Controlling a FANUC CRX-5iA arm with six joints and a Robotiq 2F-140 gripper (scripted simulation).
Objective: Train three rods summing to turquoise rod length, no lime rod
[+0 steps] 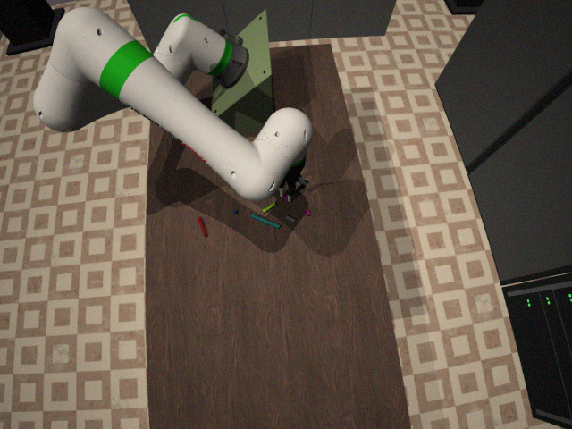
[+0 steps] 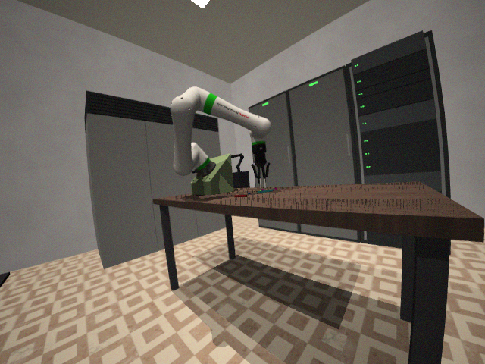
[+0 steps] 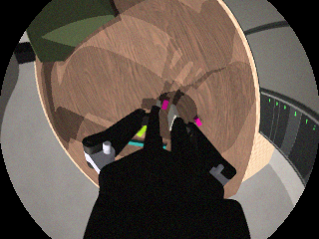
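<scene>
Right now my hand is 180 mm to the left of the small blue rod, 50 mm above it and 30 mm short of it. Round my hand: grey rod: 80 mm ahead, 50 mm below; lime rod: 60 mm to the right, 50 mm below, 30 mm ahead; turquoise rod: 80 mm to the right, 70 mm ahead, 50 mm below.
</scene>
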